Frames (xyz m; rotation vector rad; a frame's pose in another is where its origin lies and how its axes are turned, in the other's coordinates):
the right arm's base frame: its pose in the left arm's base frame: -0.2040 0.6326 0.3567 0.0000 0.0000 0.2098
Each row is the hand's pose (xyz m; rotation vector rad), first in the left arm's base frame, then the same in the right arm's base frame.
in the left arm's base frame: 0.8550 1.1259 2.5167 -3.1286 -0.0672 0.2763
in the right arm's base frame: 1.1385 0.2619 2.1600 -3.1003 0.2592 0.2732
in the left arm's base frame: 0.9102 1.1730 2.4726 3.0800 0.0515 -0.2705
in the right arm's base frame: 1.2023 0.2965 2.1159 3.0863 -0.2729 -0.2786
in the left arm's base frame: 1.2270 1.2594 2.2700 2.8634 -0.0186 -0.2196
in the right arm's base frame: 1.5302 0.3150 1.9133 2.8598 -0.3199 -0.2605
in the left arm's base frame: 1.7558 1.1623 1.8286 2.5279 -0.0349 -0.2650
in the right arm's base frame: 2.0271 0.1099 1.4719 2.5256 -0.3012 -0.3479
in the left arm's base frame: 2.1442 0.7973 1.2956 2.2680 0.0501 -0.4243
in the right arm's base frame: 2.3310 -0.3280 0.9389 2.2818 -0.1894 -0.5339
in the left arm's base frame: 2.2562 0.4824 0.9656 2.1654 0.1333 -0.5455
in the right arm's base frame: 2.3750 -0.6593 0.6089 2.1928 -0.0953 -0.6640
